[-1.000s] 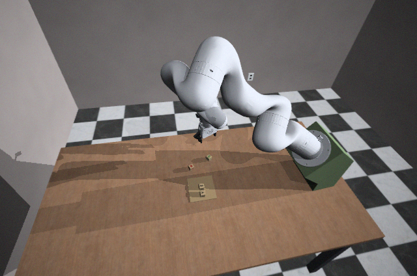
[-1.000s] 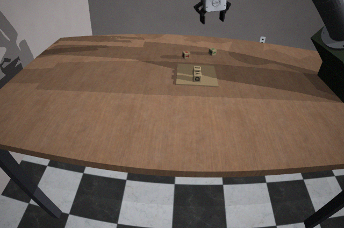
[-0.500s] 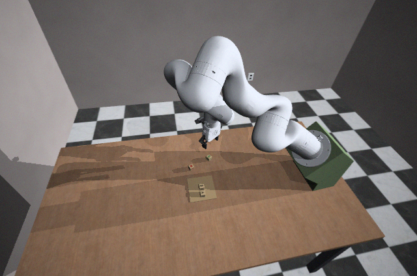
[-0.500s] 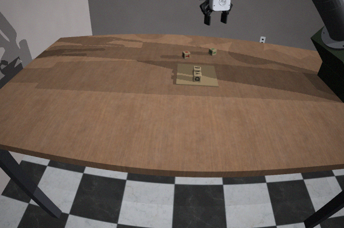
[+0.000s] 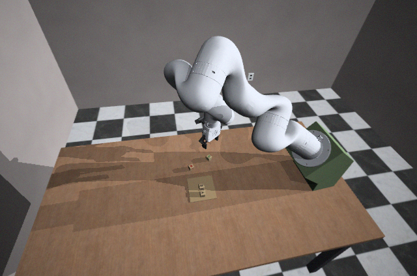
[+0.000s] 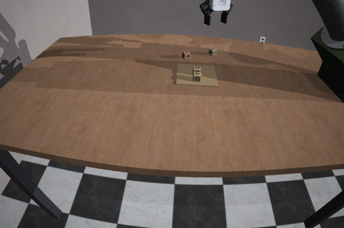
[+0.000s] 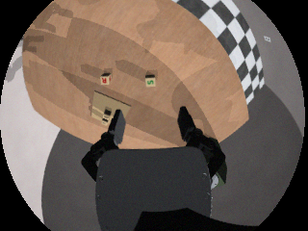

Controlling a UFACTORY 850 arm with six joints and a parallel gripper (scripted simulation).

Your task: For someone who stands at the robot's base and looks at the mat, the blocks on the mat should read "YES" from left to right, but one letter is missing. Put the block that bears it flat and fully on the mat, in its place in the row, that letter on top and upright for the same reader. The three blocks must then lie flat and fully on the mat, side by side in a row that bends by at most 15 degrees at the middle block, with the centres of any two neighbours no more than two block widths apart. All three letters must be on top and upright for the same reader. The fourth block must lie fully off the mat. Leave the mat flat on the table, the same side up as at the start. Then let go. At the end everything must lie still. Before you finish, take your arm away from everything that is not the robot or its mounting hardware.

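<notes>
My hand is 140 mm above the green-lettered block. Also, from my hand: tan mat: 180 mm to the left, 150 mm below, 80 mm ahead; red-lettered block: 140 mm below, 120 mm ahead, 50 mm to the left.
</notes>
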